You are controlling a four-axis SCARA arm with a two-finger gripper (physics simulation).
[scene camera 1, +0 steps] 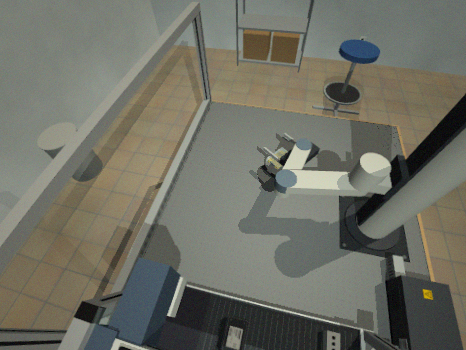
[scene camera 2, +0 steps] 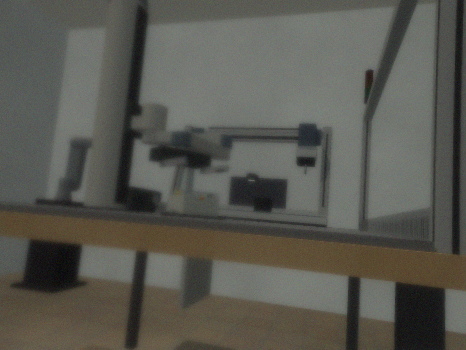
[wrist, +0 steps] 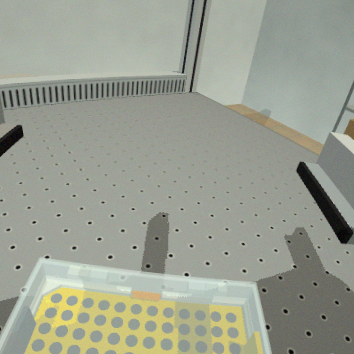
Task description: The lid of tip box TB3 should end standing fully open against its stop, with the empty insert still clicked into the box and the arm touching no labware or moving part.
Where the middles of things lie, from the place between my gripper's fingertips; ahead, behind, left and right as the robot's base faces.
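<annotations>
Here is the clear lid (wrist: pixel 61 299), and my gripper is 3 cm to the right of it, 4 cm past it and 9 cm above it.
</annotations>
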